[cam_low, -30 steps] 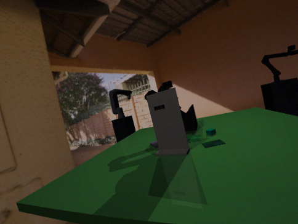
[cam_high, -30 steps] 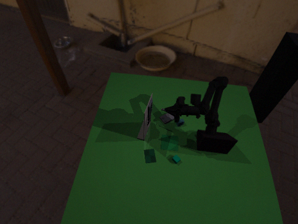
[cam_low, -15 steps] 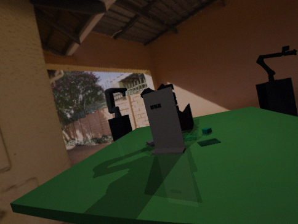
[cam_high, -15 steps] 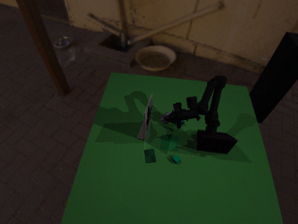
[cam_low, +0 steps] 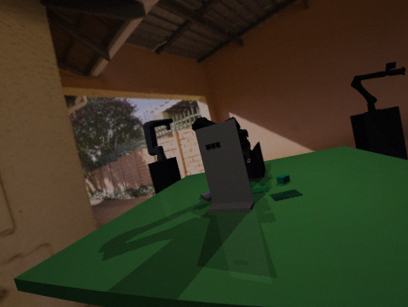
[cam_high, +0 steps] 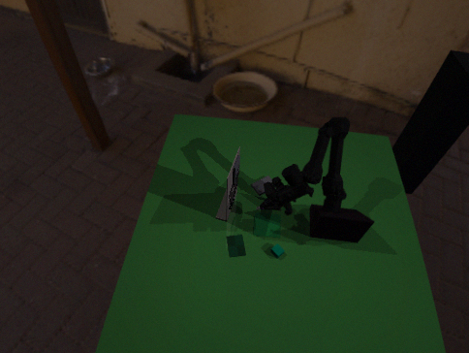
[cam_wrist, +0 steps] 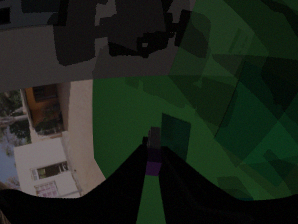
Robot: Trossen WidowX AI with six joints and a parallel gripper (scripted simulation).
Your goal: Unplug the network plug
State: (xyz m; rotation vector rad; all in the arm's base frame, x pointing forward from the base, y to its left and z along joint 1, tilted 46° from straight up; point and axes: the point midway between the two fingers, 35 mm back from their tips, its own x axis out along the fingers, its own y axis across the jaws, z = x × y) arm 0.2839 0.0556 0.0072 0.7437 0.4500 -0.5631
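My gripper tip is 150 mm above the green patch and 50 mm past it. Also, from my gripper tip: upright panel: 130 mm ahead, 90 mm to the right; teal block: 130 mm below, 120 mm to the left, 90 mm behind; plug: right at my gripper tip.
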